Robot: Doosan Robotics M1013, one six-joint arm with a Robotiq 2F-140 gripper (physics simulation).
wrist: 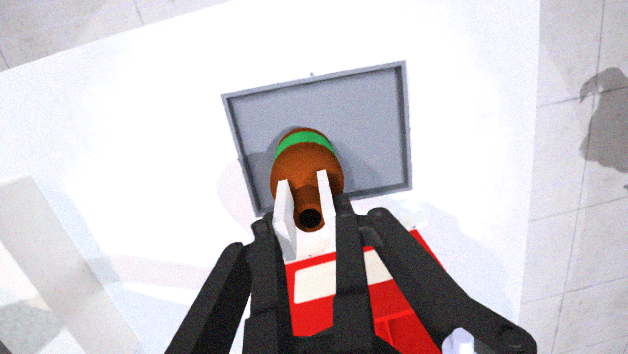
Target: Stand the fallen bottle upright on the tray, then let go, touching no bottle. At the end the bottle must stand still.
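Places are measured from the arm's base along level axes (x ahead, y left, z up), in millimetres.
Pixels of known places: gripper, between the fingertips: (306,191).
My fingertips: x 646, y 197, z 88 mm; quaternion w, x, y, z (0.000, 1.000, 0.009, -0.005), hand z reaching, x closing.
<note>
For each thing: its middle in the pictures, then the offset to it from my fingertips. "spot": a spot on its surface instead.
- brown bottle, middle of its body: (306,179) dx +0, dy -8, dz -46 mm
- grey tray, a spot on its surface: (372,112) spot: dx +107, dy +16, dz -190 mm
- red box, a spot on its surface: (312,319) spot: dx -38, dy -196, dz -42 mm
A brown bottle (306,162) with a green band shows over the left part of the grey tray (372,112), its open mouth towards the camera and its base pointing away. The bottle looks roughly upright, with its lower part inside the tray's outline. Whether its base touches the tray floor cannot be told. My gripper (306,191) is shut on the bottle's neck, one pale fingertip on each side. The bottle's underside and part of the tray's near left rim are hidden.
A red box (312,319) with cream panels lies on the near side of the tray, partly behind my fingers. A pale lilac object (457,342) shows at the bottom edge. A pale beam (55,240) stands at the left. The white table's edge runs along the right.
</note>
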